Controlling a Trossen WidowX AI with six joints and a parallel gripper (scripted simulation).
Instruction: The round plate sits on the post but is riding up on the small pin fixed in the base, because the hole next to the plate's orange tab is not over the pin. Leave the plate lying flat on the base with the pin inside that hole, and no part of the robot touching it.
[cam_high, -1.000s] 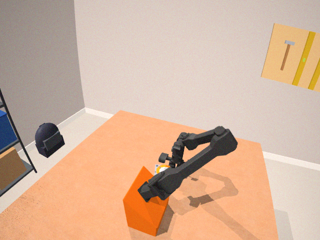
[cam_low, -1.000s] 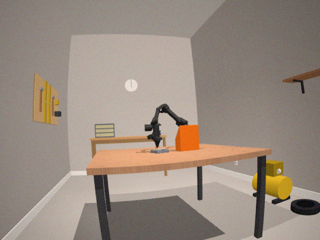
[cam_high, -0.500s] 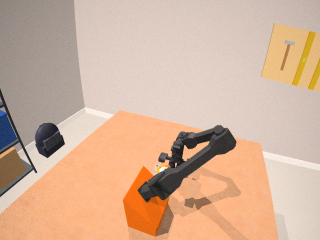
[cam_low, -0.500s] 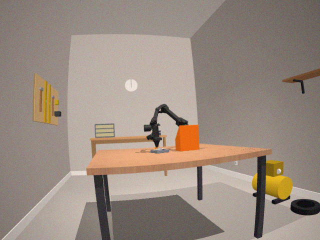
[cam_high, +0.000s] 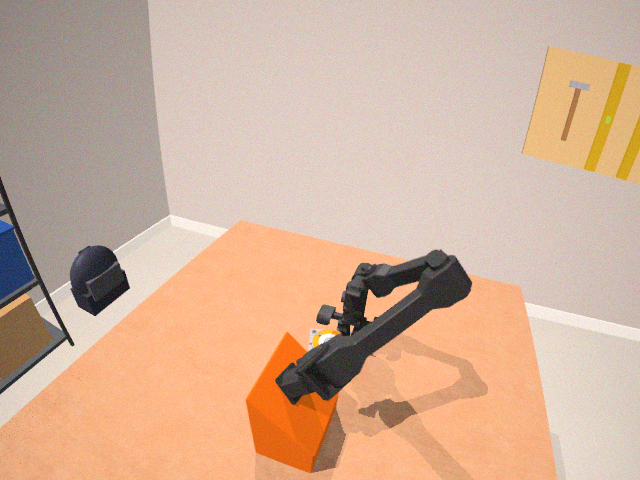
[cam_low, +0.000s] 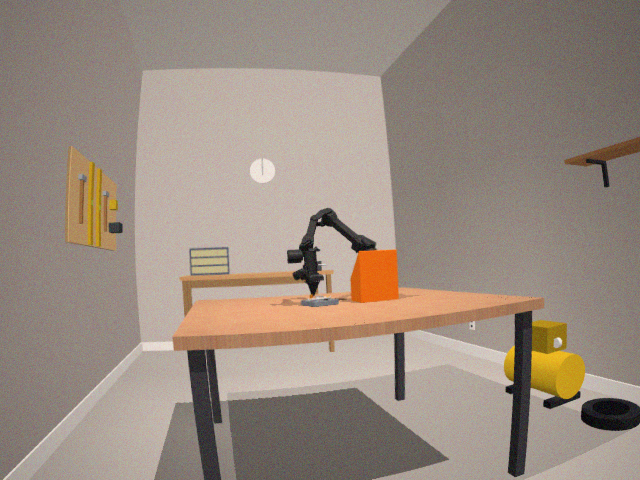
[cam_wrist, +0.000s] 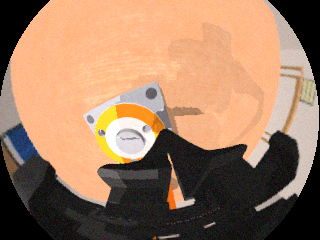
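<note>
The round plate lies 30 mm to the left of my gripper tip and 10 mm behind it. Round my gripper tip: grey square base: 40 mm to the left, 20 mm behind, 10 mm below.
</note>
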